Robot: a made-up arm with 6 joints. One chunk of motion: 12 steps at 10 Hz.
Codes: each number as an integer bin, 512 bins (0 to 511) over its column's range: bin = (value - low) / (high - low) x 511, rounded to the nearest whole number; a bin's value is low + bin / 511 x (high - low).
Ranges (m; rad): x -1..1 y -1..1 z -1..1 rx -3.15..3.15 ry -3.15..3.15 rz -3.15..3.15
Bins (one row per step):
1: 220 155 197 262 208 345
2: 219 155 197 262 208 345
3: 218 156 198 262 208 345
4: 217 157 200 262 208 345
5: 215 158 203 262 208 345
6: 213 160 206 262 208 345
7: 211 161 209 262 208 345
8: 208 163 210 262 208 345
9: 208 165 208 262 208 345
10: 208 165 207 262 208 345
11: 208 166 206 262 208 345
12: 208 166 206 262 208 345
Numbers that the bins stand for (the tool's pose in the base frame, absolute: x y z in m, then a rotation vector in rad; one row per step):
1: -0.1389 -0.3933 -0.2290 0.0801 -0.5856 1.1034
2: -0.1429 -0.3933 -0.2290 0.0801 -0.5856 1.1034
3: -0.1468 -0.3894 -0.2250 0.0801 -0.5856 1.1034
4: -0.1507 -0.3855 -0.2172 0.0801 -0.5856 1.1034
5: -0.1585 -0.3816 -0.2055 0.0801 -0.5856 1.1034
6: -0.1663 -0.3738 -0.1937 0.0801 -0.5856 1.1034
7: -0.1742 -0.3699 -0.1820 0.0801 -0.5856 1.1034
8: -0.1859 -0.3620 -0.1781 0.0801 -0.5856 1.1034
9: -0.1859 -0.3542 -0.1859 0.0801 -0.5856 1.1034
10: -0.1859 -0.3542 -0.1898 0.0801 -0.5856 1.1034
11: -0.1859 -0.3503 -0.1937 0.0801 -0.5856 1.1034
12: -0.1859 -0.3503 -0.1937 0.0801 -0.5856 1.1034

